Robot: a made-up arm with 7 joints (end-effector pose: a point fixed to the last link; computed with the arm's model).
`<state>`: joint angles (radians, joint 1 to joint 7).
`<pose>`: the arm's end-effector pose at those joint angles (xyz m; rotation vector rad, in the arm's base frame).
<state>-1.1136 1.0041 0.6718 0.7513 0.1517 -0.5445 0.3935</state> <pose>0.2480 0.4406 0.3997 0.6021 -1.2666 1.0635</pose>
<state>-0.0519 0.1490 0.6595 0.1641 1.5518 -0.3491 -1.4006</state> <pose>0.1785 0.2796 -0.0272 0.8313 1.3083 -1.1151</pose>
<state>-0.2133 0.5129 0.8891 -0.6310 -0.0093 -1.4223 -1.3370</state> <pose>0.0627 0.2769 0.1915 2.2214 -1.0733 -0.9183</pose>
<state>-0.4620 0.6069 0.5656 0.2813 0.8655 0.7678 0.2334</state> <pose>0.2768 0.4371 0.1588 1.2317 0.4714 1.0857</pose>
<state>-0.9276 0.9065 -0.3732 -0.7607 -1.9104 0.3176 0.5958</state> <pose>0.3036 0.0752 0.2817 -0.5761 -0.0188 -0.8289</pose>
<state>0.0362 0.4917 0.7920 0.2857 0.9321 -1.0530 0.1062</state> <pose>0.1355 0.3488 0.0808 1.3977 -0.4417 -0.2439</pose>
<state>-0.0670 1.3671 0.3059 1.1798 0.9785 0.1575 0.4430</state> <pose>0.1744 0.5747 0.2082 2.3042 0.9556 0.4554</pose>
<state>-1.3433 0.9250 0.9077 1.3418 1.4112 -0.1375 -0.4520</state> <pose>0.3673 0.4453 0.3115 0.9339 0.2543 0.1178</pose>
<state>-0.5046 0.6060 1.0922 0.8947 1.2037 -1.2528 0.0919</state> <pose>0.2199 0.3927 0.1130 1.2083 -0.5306 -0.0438</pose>
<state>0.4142 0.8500 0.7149 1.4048 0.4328 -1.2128 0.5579</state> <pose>-0.0518 0.4880 0.0834 1.2330 0.2244 0.5082</pose>
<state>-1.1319 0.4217 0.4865 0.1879 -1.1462 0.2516 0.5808</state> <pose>0.4227 0.2896 0.2970 -1.0482 -0.5593 0.3949</pose>
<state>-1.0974 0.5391 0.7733 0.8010 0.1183 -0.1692 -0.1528</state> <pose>0.3739 0.3963 0.2370 0.1096 -0.5893 0.4636</pose>
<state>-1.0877 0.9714 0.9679 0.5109 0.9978 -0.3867 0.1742</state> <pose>0.2215 0.4291 0.4148 1.3675 -0.8115 1.0887</pose>
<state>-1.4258 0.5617 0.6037 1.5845 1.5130 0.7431 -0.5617</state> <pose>0.4577 0.3281 0.1919 0.7913 1.1303 0.0038</pose>
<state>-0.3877 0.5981 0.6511 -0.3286 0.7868 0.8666 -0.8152</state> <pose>0.2255 0.3839 0.2398 0.7352 0.3198 0.3762</pose>
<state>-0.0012 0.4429 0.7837 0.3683 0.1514 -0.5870 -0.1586</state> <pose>0.1221 0.4193 0.0740 0.7600 -0.2585 0.3397</pose>
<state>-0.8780 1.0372 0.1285 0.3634 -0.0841 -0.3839 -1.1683</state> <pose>0.3298 0.3238 0.3458 1.0535 -0.3783 -0.9865</pose>
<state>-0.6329 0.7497 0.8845 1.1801 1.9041 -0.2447 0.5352</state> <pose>0.2966 0.4458 0.0703 1.8877 0.3116 0.1566</pose>
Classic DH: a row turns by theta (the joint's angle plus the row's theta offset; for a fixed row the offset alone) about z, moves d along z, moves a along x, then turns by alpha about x. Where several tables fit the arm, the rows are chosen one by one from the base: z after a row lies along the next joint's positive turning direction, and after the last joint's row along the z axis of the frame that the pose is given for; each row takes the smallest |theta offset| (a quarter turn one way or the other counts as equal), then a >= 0, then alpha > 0; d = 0 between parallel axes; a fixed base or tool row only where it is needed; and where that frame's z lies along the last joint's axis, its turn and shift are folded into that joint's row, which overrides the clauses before.
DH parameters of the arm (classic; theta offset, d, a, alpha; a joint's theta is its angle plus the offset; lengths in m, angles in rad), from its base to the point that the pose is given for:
base (fixed): -0.071 0.242 -0.0075 -1.3004
joint 1: -1.3111 0.117 -0.018 -1.5708
joint 2: 1.2915 0.007 0.002 1.5708
joint 3: 1.5708 -0.251 0.0548 -1.5708
joint 4: 1.5708 0.01 0.0034 1.5708
joint 5: 0 0.15 0.014 -1.5708
joint 6: -1.5708 0.04 0.0659 1.5708
joint 7: 1.5708 0.1056 0 -0.2501
tool (fixed): -1.5706 -0.0691 0 0

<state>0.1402 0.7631 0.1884 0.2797 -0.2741 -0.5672 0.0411</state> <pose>0.1731 0.3883 0.0634 0.5723 -0.2721 0.0651</pose>
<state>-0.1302 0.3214 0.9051 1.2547 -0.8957 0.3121 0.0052</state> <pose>-0.0078 0.3589 -0.1838 -0.9912 0.6912 1.3762</pose>
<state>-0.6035 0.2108 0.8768 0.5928 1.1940 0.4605 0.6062</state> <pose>0.2914 0.3798 0.0273 1.2702 0.5238 1.0863</pose>
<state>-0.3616 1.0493 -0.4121 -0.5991 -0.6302 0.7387 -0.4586</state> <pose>0.2948 0.1782 0.1120 0.3171 0.4004 -1.1090</pose>
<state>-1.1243 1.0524 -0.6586 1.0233 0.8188 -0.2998 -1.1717</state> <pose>0.4238 0.3028 0.1939 1.4493 1.2292 -1.0871</pose>
